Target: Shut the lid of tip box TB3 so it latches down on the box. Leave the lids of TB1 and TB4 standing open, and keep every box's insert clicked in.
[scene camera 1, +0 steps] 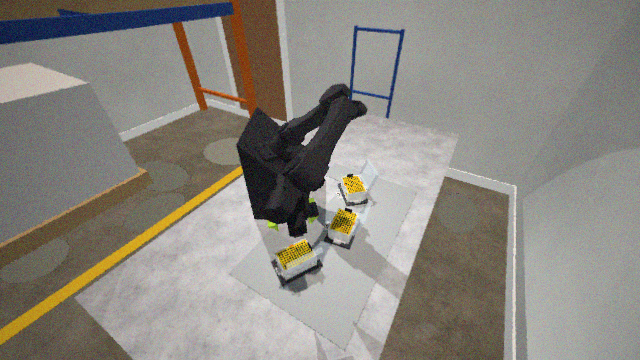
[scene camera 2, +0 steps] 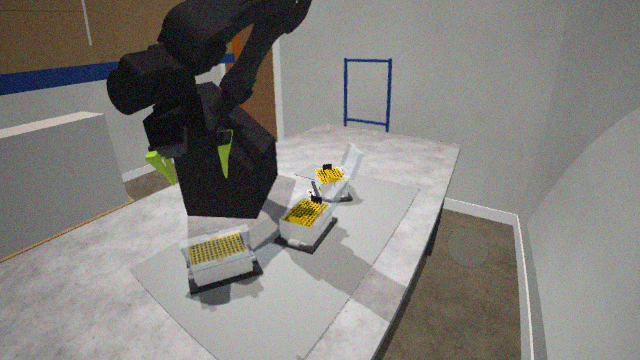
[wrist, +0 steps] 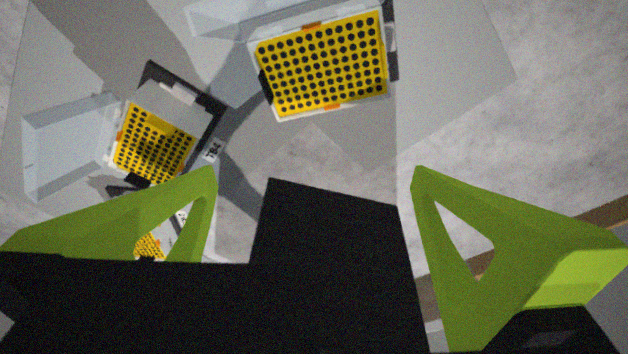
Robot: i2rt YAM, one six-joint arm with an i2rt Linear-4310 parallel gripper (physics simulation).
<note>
The pictures show: my gripper and a grey mat.
My gripper shows as well in the wrist view.
</note>
